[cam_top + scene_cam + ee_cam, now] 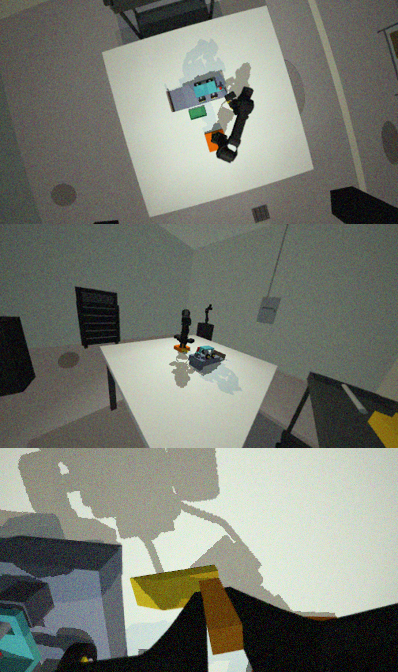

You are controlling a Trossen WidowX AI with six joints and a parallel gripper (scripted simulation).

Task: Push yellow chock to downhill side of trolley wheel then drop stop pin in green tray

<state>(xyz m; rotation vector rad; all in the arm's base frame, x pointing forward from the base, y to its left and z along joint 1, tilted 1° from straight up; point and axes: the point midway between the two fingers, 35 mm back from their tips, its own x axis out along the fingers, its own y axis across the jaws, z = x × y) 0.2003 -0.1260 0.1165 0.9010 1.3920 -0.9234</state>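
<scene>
Now: the red-headed stop pin 13 cm ahead of my gripper tip, 6 cm to the left of it and 1 cm above it. Also, from my gripper tip: yellow chock 2 cm ahead, 1 cm to the left, 1 cm below; then grey ramp 14 cm ahead, 17 cm to the left, 8 cm below; then teal trolley 14 cm ahead, 16 cm to the left, 1 cm below.
</scene>
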